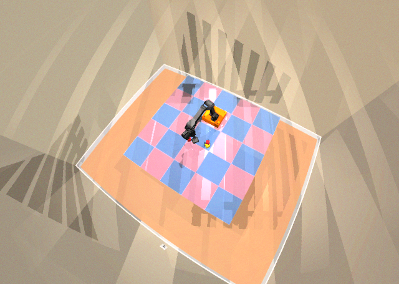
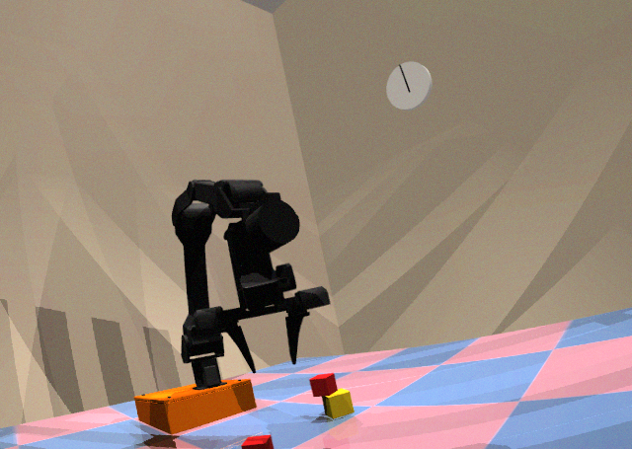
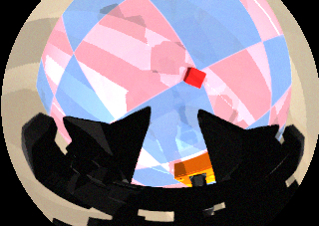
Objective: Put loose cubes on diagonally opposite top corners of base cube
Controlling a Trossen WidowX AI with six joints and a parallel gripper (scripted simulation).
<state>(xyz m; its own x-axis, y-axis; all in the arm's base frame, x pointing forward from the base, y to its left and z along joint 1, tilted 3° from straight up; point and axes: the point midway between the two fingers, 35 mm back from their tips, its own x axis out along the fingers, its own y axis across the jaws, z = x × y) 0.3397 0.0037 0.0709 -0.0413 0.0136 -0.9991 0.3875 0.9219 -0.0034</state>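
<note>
My gripper tip is 70 mm past the yellow base cube, 130 mm to the right of it and 100 mm above it.
</note>
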